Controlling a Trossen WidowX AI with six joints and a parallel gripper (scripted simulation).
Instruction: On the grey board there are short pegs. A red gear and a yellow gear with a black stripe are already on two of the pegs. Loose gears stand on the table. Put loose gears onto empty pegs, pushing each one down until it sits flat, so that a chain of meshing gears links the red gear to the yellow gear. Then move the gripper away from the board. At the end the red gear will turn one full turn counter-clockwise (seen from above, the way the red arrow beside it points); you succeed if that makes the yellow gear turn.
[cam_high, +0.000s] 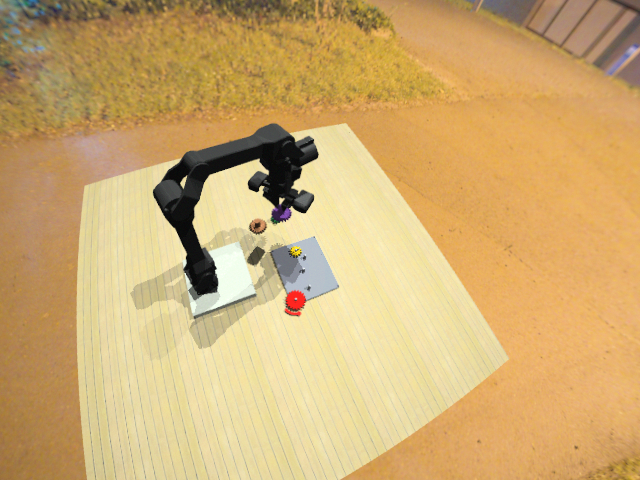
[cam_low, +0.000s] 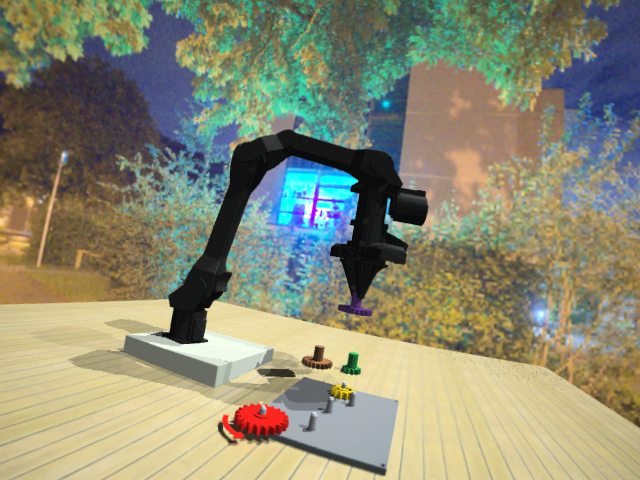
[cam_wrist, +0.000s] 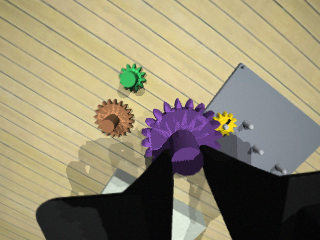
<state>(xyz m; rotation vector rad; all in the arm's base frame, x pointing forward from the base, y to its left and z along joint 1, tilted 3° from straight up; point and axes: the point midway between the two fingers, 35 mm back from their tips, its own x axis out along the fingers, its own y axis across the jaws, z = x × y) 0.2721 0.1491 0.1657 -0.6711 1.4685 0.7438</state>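
Right now the brown gear is 9 cm behind my gripper tip, 5 cm to the left of it and 14 cm below it. The rest, counted from my gripper tip: yellow gear: 3 cm ahead, 8 cm to the right, 14 cm below; then purple gear: 1 cm below; then green gear: 1 cm behind, 7 cm to the left, 14 cm below.
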